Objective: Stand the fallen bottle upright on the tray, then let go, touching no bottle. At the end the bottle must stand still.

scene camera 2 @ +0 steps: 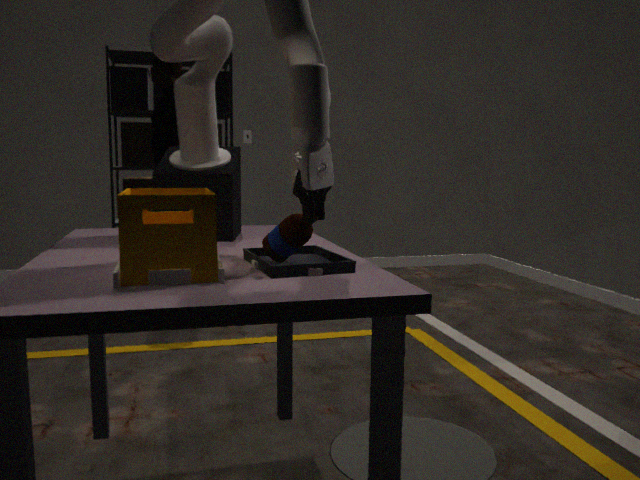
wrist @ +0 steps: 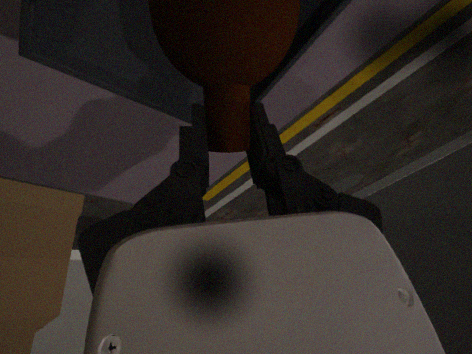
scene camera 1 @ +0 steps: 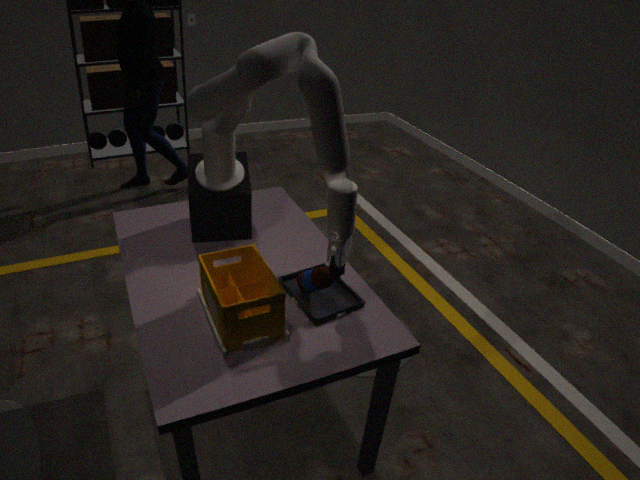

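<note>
A brown bottle point(scene camera 1: 312, 277) point(scene camera 2: 287, 237) point(wrist: 226, 42) with a blue label is tilted in scene camera 2, its base low at the left over the tray's far left part and its neck raised to the right. The dark tray point(scene camera 1: 338, 315) point(scene camera 2: 330, 269) lies on the table. My gripper point(scene camera 1: 334, 270) point(scene camera 2: 311, 218) point(wrist: 225, 122) is shut on the bottle's neck, one finger on each side in the wrist view. The bottle's label and base are out of the wrist view. Whether the base touches the tray floor is hard to tell.
A yellow crate point(scene camera 1: 256, 321) point(scene camera 2: 168, 248) with compartments stands on the table point(scene camera 1: 268, 368) point(scene camera 2: 248, 298), left of the tray in both scene views. The black block under the arm's base point(scene camera 1: 221, 214) stands behind the crate. A person point(scene camera 1: 142, 87) is by the shelf rack at the back.
</note>
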